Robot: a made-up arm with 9 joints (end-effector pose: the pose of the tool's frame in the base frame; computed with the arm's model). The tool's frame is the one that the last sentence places.
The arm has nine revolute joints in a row. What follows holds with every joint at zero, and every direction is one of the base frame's.
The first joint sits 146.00 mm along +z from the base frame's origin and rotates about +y.
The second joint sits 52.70 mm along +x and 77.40 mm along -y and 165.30 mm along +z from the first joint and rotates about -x.
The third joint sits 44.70 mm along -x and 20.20 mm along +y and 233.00 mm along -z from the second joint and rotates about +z.
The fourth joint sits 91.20 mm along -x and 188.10 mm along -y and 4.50 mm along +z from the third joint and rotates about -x.
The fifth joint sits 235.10 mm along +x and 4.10 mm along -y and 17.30 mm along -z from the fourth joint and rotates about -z.
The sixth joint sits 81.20 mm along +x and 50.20 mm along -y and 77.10 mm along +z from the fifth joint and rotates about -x.
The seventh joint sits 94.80 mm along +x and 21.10 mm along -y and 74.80 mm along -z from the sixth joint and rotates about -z.
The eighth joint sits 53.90 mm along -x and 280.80 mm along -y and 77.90 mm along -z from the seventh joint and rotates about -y.
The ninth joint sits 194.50 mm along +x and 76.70 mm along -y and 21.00 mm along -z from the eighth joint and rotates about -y.
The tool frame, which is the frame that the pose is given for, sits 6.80 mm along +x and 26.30 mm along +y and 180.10 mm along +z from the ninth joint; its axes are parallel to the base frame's.
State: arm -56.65 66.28 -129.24 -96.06 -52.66 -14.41 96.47 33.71 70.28
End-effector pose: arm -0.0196 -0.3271 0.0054 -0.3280 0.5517 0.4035 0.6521
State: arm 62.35 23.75 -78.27 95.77 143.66 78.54 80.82 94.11 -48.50
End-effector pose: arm 0.0590 -0.5127 0.2882 0.1881 0.3227 -0.0019 0.9276
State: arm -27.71 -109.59 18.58 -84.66 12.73 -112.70 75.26 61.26 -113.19
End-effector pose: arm -0.1398 0.1460 0.4725 0.1663 -0.2724 -0.5876 0.7436
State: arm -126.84 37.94 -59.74 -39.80 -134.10 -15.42 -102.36 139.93 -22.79
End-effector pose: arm -0.2583 0.1603 0.3282 -0.2356 -0.0121 0.9631 0.1292
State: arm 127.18 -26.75 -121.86 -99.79 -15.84 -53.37 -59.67 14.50 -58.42
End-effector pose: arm 0.2802 -0.4159 0.7300 -0.1581 0.1974 -0.1708 0.9523
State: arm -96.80 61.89 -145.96 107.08 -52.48 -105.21 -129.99 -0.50 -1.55
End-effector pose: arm -0.1710 -0.6695 -0.1870 -0.0856 -0.9247 -0.1831 0.3226
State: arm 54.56 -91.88 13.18 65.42 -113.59 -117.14 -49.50 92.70 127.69
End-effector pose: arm -0.0005 0.5243 0.3000 -0.0151 0.0911 -0.9431 0.3195
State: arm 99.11 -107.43 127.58 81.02 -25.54 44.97 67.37 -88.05 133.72
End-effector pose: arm 0.3648 -0.1623 -0.1703 -0.3651 -0.6935 -0.3788 0.4922
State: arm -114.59 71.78 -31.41 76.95 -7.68 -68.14 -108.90 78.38 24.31
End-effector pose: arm -0.7367 -0.4481 0.3546 -0.4655 -0.7488 0.4161 0.2225
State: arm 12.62 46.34 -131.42 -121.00 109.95 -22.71 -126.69 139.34 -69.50
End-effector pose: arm 0.0871 -0.4956 -0.3614 0.0691 0.9390 0.1770 0.2867
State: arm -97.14 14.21 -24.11 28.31 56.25 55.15 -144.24 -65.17 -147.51
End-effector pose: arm -0.0502 -0.9361 -0.1061 0.0755 -0.9519 0.2576 0.1479
